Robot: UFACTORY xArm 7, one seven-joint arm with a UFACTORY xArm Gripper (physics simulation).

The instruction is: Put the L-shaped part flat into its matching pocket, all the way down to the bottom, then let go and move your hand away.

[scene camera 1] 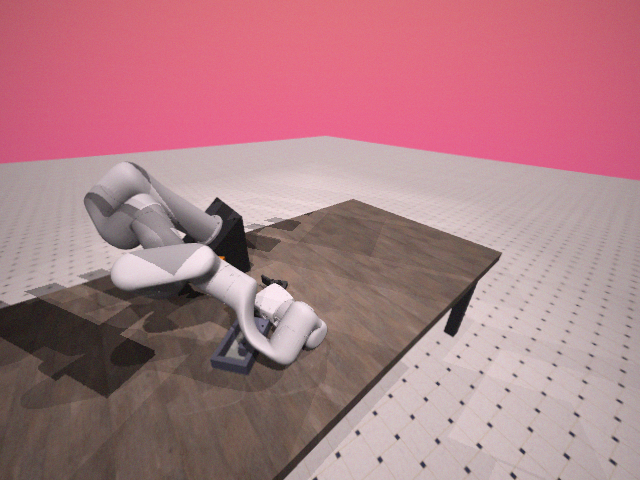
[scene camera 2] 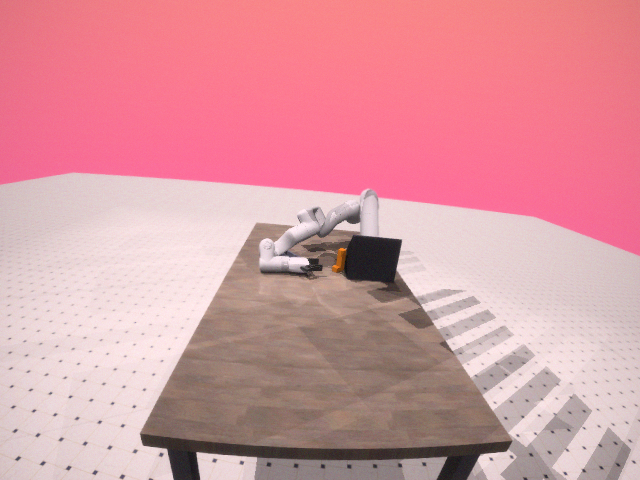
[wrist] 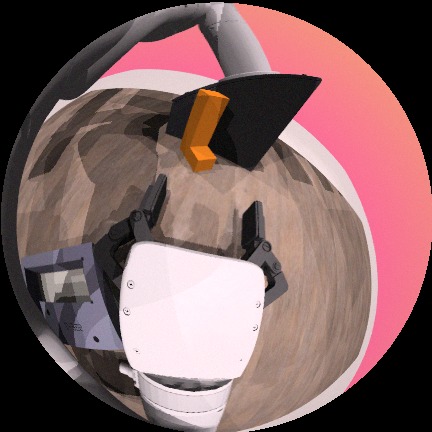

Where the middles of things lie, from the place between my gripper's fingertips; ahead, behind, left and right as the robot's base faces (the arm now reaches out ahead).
I see my gripper 90 mm past the orange L-shaped part (wrist: 208,105), 50 mm to the left of it and 10 mm below it. The rest, counted from my hand: pocket block (scene camera 1: 234,354): 180 mm ahead, 90 mm to the right, 20 mm below.
